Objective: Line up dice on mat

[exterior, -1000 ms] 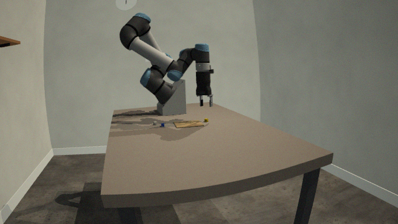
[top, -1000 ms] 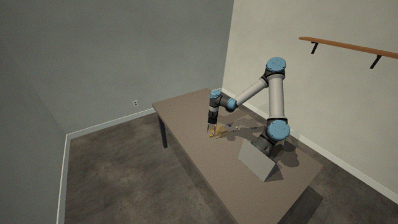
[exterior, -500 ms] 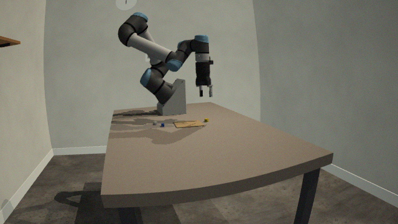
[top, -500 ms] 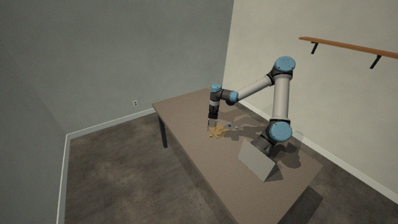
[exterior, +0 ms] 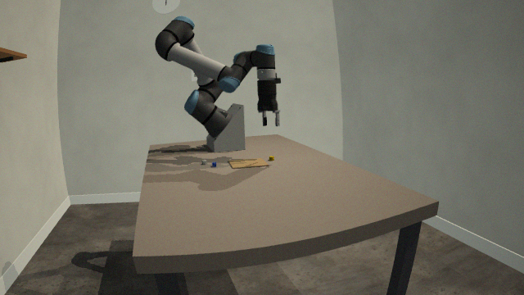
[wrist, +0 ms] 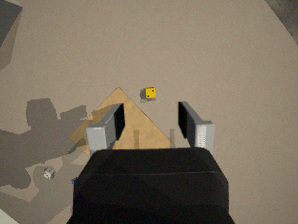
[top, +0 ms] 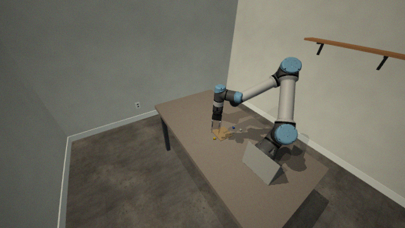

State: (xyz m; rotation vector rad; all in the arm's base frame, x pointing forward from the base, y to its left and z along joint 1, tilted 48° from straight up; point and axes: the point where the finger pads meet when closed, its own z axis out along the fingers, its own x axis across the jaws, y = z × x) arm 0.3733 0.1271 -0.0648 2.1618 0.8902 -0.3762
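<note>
Right now the yellow die is 150 mm below my hand. The rest, counted from my hand: tan mat (20 mm ahead, 110 mm to the right, 160 mm below); then white die (50 mm behind, 280 mm to the right, 150 mm below); then blue die (10 mm ahead, 250 mm to the right, 150 mm below).
</note>
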